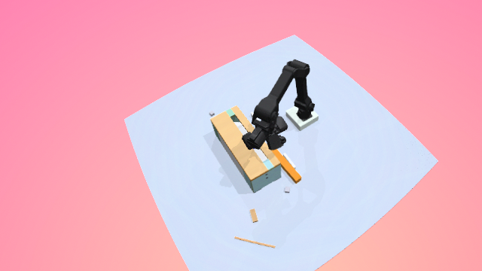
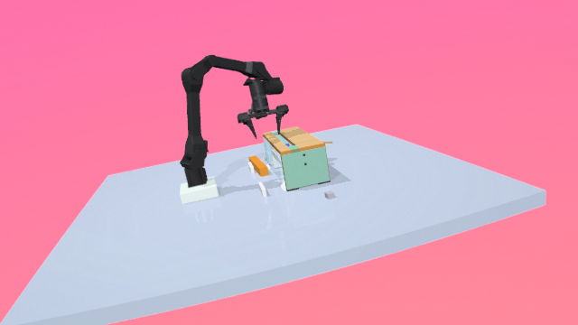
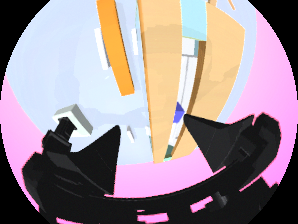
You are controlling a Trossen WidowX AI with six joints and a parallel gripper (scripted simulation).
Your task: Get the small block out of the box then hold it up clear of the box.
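Right now my gripper tip is 70 mm above the box, 50 mm to the left of it and 30 mm short of it. The rest, counted from my gripper tip: thin stick 340 mm to the left, 250 mm ahead, 130 mm below; then blue block 50 mm below, 50 mm ahead, 40 mm to the right; then orange bar 120 mm below, 90 mm to the left, 40 mm behind.
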